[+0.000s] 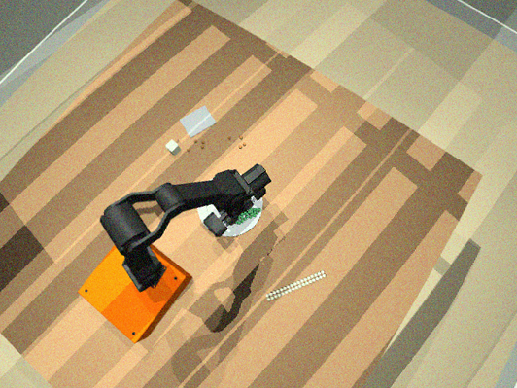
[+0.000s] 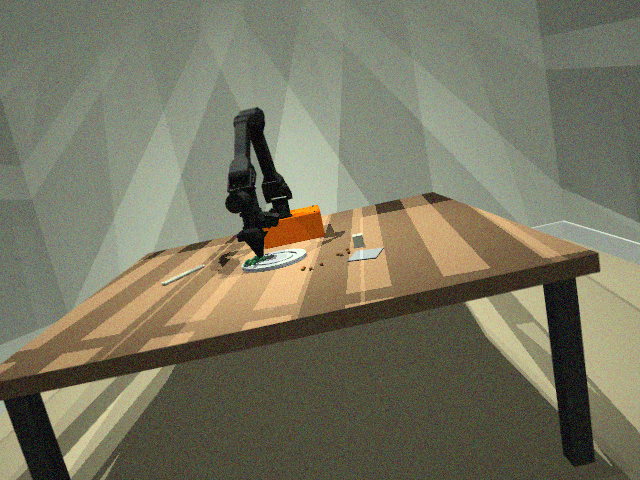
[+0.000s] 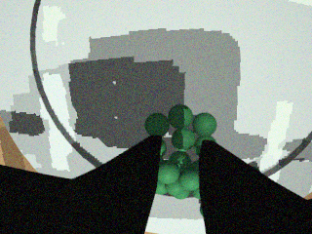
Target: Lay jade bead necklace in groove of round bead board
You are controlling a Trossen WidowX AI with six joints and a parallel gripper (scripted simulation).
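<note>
Right now the round bead board is 1 cm ahead of my gripper tip, 4 cm to the left of it and 1 cm below it. The rest, counted from my gripper tip: grey flat plate: 20 cm ahead, 28 cm to the left, 2 cm below; then small white cube: 8 cm ahead, 29 cm to the left.
</note>
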